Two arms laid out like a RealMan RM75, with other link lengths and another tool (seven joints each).
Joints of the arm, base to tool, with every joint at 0 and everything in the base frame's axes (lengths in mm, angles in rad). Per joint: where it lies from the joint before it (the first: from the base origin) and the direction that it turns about. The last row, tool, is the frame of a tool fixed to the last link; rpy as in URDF.
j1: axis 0 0 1 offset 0 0 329.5
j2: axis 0 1 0 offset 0 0 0
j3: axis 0 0 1 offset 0 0 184.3
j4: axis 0 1 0 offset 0 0 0
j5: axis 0 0 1 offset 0 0 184.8
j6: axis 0 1 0 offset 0 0 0
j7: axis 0 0 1 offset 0 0 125.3
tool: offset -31 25 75 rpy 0 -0.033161 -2.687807
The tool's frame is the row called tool.
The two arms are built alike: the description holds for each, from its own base.
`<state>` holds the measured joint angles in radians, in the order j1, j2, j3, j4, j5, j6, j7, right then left.
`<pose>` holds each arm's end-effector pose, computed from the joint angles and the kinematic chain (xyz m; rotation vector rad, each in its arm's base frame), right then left.
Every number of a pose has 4 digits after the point. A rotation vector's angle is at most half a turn.
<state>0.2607 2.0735 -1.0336 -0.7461 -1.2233 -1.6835 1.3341 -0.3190 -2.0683 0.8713 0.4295 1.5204 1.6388 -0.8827</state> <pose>0.0953 0.2558 0.1608 -0.8752 -1.9086 -0.1069 -0.1860 0.2339 0.0508 0.2006 2.3286 0.7714</pose>
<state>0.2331 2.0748 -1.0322 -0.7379 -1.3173 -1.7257 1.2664 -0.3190 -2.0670 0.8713 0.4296 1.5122 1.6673 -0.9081</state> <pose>0.1046 0.2377 0.1435 -0.8621 -2.0058 -0.0905 -0.1807 0.2309 0.0538 0.1839 2.3021 0.7474</pose>
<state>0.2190 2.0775 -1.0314 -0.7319 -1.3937 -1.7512 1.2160 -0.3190 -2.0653 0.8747 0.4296 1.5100 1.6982 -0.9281</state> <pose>0.1110 0.2245 0.1301 -0.8505 -2.0814 -0.0693 -0.1760 0.2264 0.0559 0.1770 2.2810 0.7141</pose>
